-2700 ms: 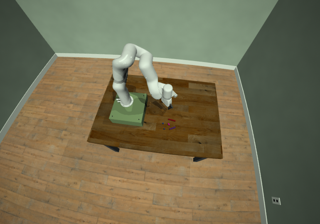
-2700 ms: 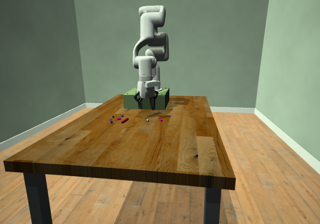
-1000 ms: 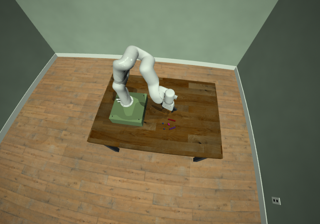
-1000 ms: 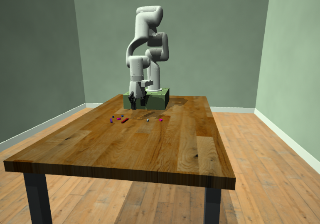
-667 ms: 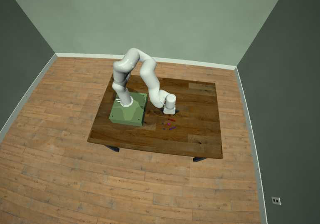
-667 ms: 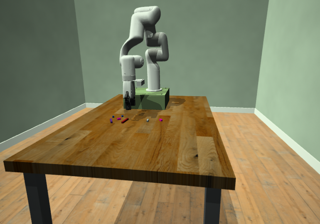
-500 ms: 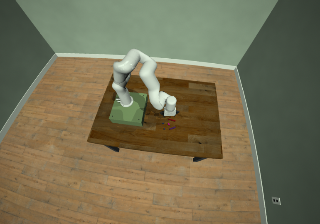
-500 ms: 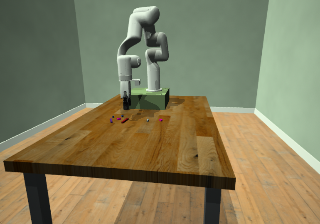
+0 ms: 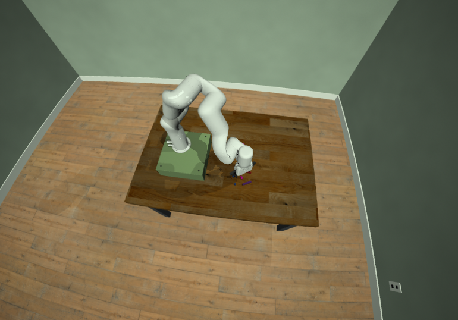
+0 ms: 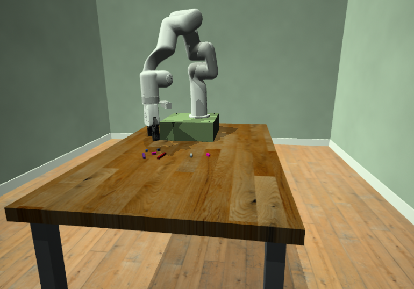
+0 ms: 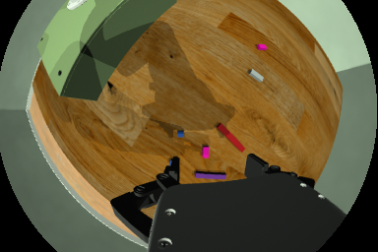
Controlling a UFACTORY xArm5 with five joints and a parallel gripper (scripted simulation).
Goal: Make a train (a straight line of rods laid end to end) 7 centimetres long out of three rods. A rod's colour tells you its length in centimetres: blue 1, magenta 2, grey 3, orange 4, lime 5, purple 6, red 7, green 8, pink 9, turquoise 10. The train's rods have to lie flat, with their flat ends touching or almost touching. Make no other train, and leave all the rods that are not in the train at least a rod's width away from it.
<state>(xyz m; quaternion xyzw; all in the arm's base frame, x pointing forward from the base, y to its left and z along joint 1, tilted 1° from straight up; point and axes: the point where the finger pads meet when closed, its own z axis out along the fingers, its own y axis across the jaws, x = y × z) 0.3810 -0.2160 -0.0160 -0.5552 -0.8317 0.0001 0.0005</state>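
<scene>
Right now the purple rod is 30 mm ahead of my hand, 40 mm to the right of it and 80 mm below it. Also, from my hand: red rod (40 mm ahead, 40 mm to the left, 80 mm below); grey rod (40 mm ahead, 170 mm to the left, 80 mm below).
</scene>
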